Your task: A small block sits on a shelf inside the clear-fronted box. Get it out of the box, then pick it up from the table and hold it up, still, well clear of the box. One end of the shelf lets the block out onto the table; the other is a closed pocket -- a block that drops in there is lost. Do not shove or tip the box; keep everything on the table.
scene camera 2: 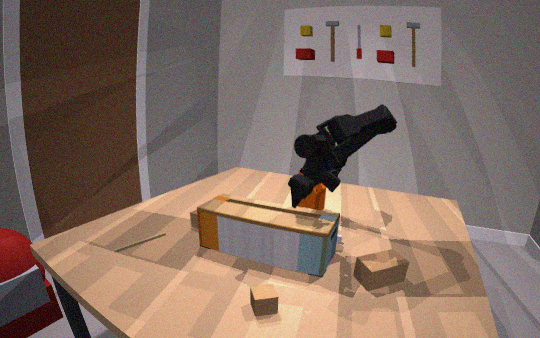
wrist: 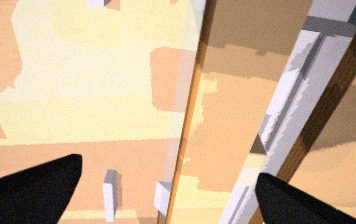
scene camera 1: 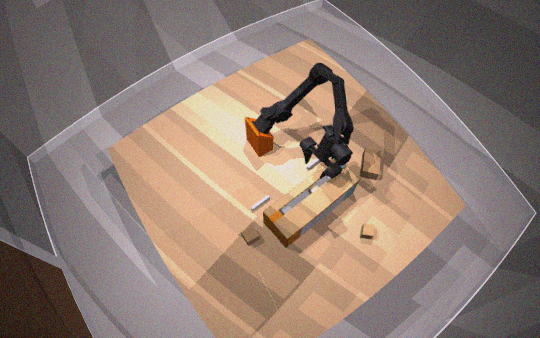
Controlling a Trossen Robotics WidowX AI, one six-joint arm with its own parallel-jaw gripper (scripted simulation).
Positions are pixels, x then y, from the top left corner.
Scene:
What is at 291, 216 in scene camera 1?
A long box.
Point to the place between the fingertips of my gripper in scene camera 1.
313, 170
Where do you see a long box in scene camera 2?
At 302, 239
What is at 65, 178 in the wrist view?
My gripper.

